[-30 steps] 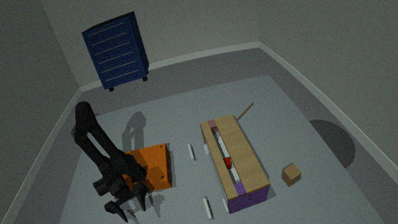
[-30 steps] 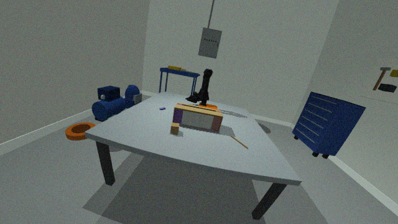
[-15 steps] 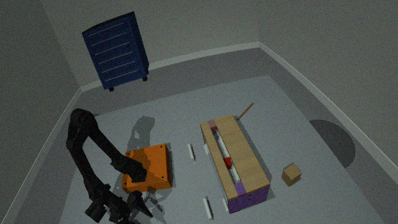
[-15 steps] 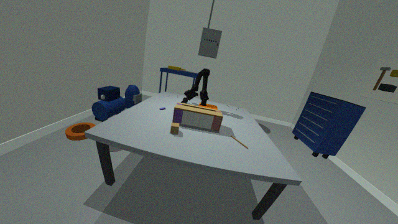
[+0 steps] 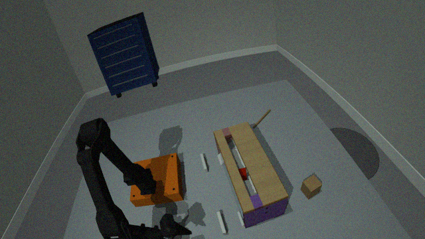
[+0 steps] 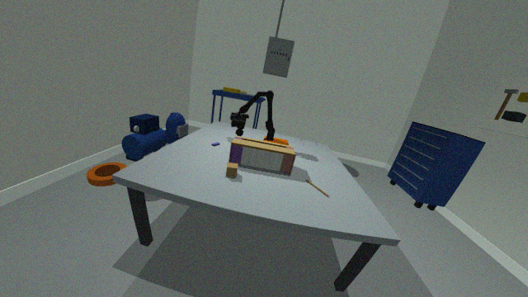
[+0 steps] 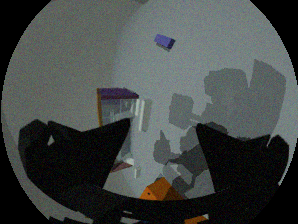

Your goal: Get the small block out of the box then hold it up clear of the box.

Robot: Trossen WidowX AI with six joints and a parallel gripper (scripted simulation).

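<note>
Right now my gripper tip is 21 cm to the right of the red block, 21 cm short of it and 2 cm below it. Also, from my gripper tip: thin wooden stick 58 cm to the left, 38 cm ahead, 6 cm below; then box 23 cm to the left, 19 cm ahead; then tan cube 45 cm ahead, 11 cm to the left, 4 cm below.
</note>
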